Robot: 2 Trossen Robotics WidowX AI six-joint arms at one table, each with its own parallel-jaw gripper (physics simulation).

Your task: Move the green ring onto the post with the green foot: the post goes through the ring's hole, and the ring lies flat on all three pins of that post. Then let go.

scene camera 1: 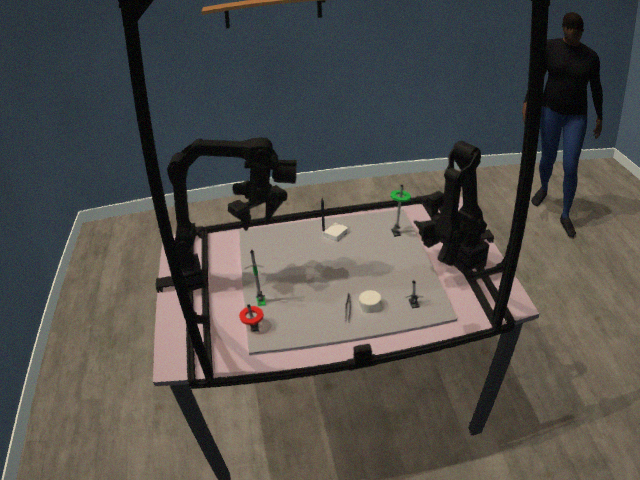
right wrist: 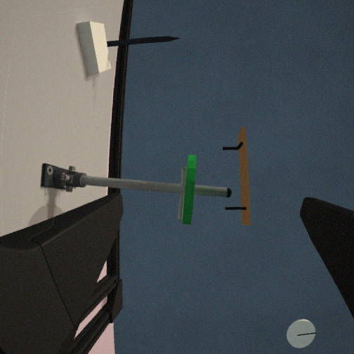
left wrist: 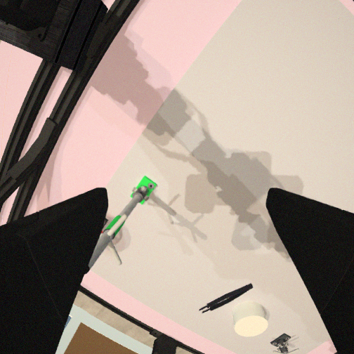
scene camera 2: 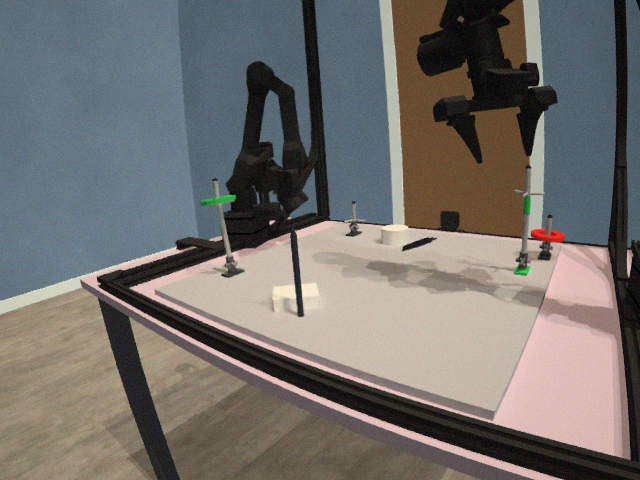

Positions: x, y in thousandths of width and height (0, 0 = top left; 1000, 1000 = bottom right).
Labels:
my left gripper: scene camera 1 401, 470; left wrist 535, 555; scene camera 2 788, 332; not seen in the right wrist view (out of frame)
my right gripper: scene camera 1 649, 436; right wrist 603, 578; scene camera 2 395, 389; not seen in the left wrist view (out of frame)

